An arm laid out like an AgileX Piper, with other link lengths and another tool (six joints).
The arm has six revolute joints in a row. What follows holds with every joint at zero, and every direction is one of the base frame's.
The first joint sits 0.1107 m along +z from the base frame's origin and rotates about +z.
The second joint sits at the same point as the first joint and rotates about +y.
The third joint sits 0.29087 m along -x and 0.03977 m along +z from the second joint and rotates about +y.
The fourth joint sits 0.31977 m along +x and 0.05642 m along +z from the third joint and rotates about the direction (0.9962, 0, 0.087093).
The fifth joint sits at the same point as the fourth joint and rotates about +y.
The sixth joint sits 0.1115 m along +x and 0.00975 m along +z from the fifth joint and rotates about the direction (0.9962, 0, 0.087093).
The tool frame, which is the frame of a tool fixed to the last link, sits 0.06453 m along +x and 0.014 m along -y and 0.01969 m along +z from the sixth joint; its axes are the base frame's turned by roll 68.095, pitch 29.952 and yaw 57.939 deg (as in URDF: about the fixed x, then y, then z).
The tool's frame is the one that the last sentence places.
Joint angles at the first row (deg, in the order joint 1, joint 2, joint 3, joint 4, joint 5, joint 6):
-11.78 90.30 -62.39 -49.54 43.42 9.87
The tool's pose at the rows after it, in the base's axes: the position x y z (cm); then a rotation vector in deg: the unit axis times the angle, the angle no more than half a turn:
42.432 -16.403 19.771 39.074 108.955 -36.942
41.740 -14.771 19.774 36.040 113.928 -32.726
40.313 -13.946 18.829 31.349 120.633 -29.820
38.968 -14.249 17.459 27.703 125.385 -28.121
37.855 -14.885 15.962 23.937 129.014 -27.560
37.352 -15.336 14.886 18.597 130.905 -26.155
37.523 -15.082 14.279 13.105 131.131 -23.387
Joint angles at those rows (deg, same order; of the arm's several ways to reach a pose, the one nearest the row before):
-9.91 88.21 -62.39 -43.37 43.65 3.39
-9.58 86.08 -61.86 -35.44 44.63 -6.32
-10.54 84.34 -60.33 -28.30 46.42 -17.58
-12.68 83.54 -58.32 -24.06 46.71 -25.94
-14.77 83.46 -56.31 -22.15 46.23 -32.29
-16.65 83.46 -54.64 -20.28 44.14 -39.31
-17.63 83.46 -53.54 -17.29 41.34 -46.36

